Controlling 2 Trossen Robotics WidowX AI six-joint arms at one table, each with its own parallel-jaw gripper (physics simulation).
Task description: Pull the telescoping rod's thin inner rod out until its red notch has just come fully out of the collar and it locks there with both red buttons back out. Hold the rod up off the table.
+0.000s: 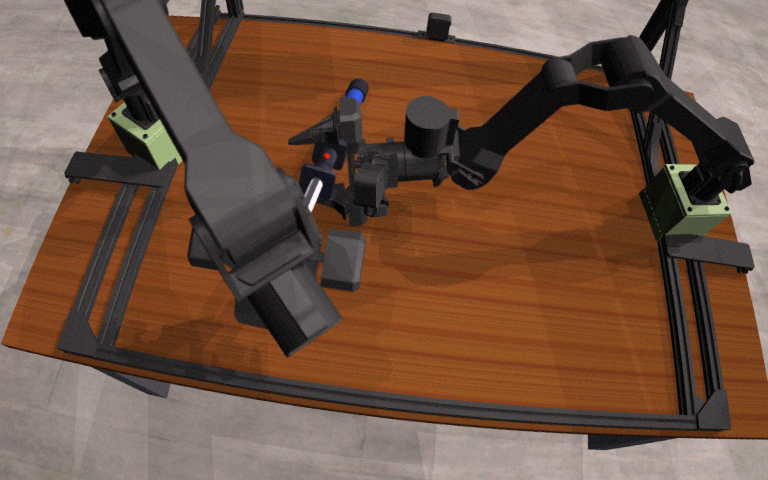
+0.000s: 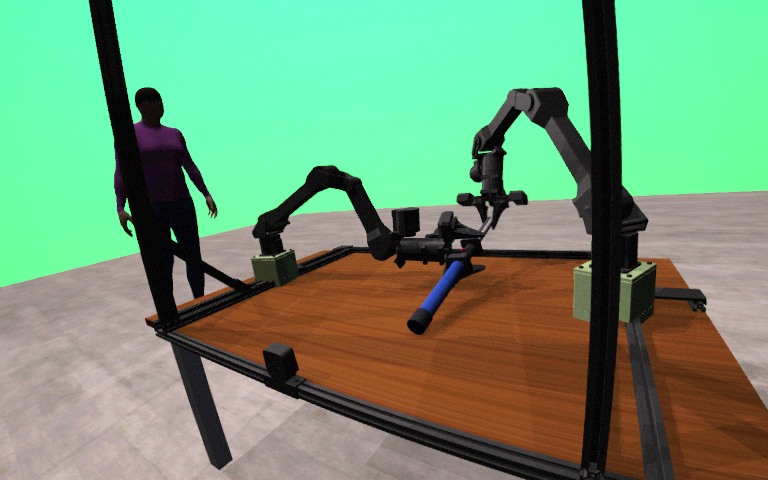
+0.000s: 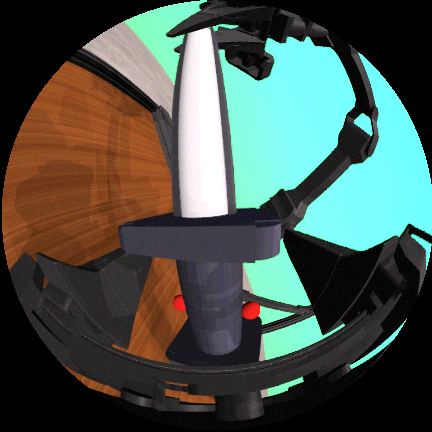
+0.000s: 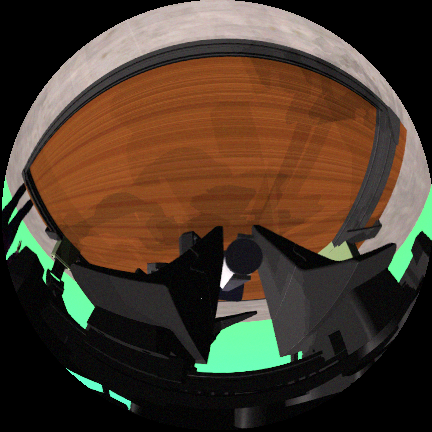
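Observation:
The telescoping rod has a blue outer tube point(image 1: 355, 94) point(image 2: 439, 290) with a black end cap point(image 2: 419, 323), a dark collar point(image 1: 325, 157) point(image 2: 462, 259) point(image 3: 215, 318) and a white inner rod point(image 1: 313, 194) point(image 3: 201, 141) point(image 4: 228, 278). It hangs tilted, with the blue end lowest. Both red buttons point(image 3: 179, 303) point(image 3: 250, 309) stand out from the collar. My right gripper point(image 2: 491, 220) point(image 4: 236, 232) is shut on the inner rod's dark end knob point(image 4: 243, 255). My left gripper point(image 1: 327, 167) point(image 2: 460, 248) point(image 3: 219, 239) is open, with one finger on each side of the collar and neither touching it.
A person point(image 2: 168, 167) stands beyond the table's left side. Green arm bases point(image 2: 274, 267) point(image 2: 589, 290) sit at the table's ends. A small black block point(image 2: 280, 362) point(image 1: 438, 25) is clamped to the table rim. A black frame post point(image 2: 603, 238) stands in the right foreground.

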